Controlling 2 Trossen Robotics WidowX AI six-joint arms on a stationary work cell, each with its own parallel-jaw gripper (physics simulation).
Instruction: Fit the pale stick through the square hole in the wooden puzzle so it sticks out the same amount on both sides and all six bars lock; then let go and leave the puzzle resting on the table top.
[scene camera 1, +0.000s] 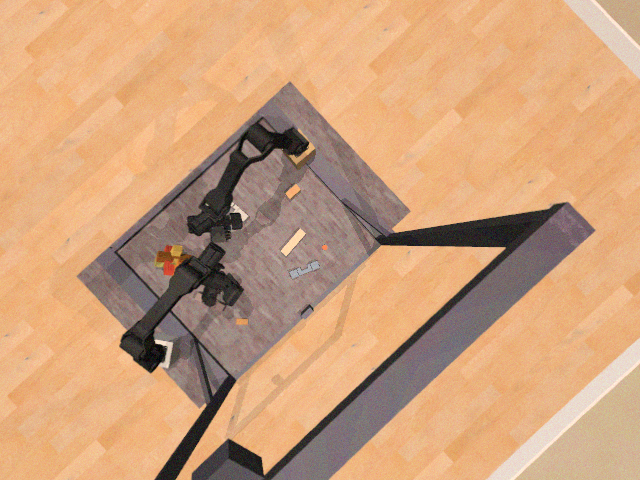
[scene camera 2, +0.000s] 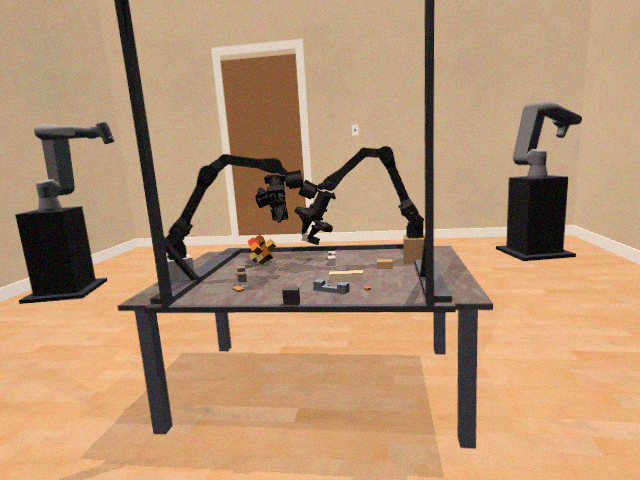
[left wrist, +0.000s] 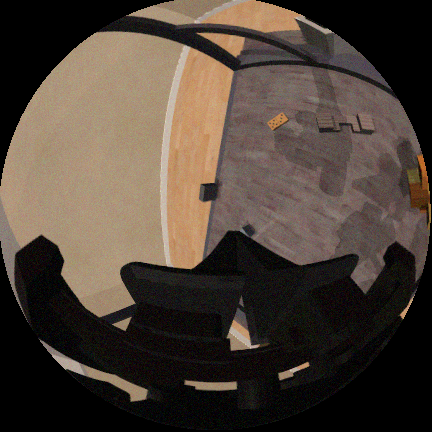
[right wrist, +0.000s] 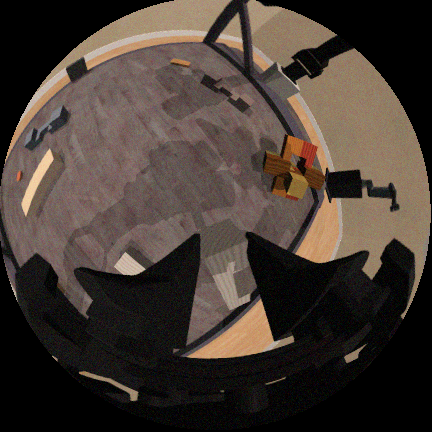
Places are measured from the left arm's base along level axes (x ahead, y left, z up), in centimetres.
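Pixels of known places: left gripper, fingertip midpoint: (scene camera 1: 243, 290) (scene camera 2: 279, 222) (left wrist: 232, 235); right gripper, fingertip midpoint: (scene camera 2: 305, 237) (right wrist: 222, 238); left arm's base, link origin: (scene camera 1: 157, 353) (right wrist: 287, 74); right arm's base, link origin: (scene camera 1: 297, 146) (scene camera 2: 415, 236).
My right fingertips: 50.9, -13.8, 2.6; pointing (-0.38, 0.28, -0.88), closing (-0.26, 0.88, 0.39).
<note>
Ahead of a thing's pixels: the offset from my right fingertips to its middle, as dx, dy, dz.
The wooden puzzle {-13.7, +15.4, -4.9} (scene camera 1: 170, 258) (scene camera 2: 261, 249) (right wrist: 294, 169) (left wrist: 419, 185), a cluster of orange, red and yellow bars, rests near the table's edge. The pale stick {+0.9, -30.2, -10.5} (scene camera 1: 292, 241) (scene camera 2: 345, 274) (right wrist: 38, 183) lies flat on the table top, far from both grippers. My left gripper (scene camera 1: 222, 294) (scene camera 2: 279, 211) (left wrist: 232, 235) is shut and empty, hanging in the air beside the puzzle. My right gripper (scene camera 1: 227, 224) (scene camera 2: 312, 236) (right wrist: 222, 238) hangs above the table and is shut on a grey-and-pale notched wooden bar {+4.4, +3.4, -2.2} (right wrist: 225, 261).
On the table lie a grey notched piece {-9.6, -36.8, -10.5} (scene camera 1: 304, 270) (scene camera 2: 330, 286) (right wrist: 44, 127), a dark cube {-26.6, -40.9, -8.9} (scene camera 1: 307, 310) (scene camera 2: 290, 295) (left wrist: 208, 191), an orange tile {-35.8, -14.6, -11.6} (scene camera 1: 241, 321) (left wrist: 277, 120), a tan block {+21.8, -26.3, -10.5} (scene camera 1: 292, 190) (scene camera 2: 384, 263), a dark notched bar {-29.6, -0.5, -10.5} (left wrist: 344, 123) (right wrist: 225, 92) and a white piece {+10.3, -3.7, -10.5} (scene camera 2: 330, 256) (right wrist: 128, 264).
</note>
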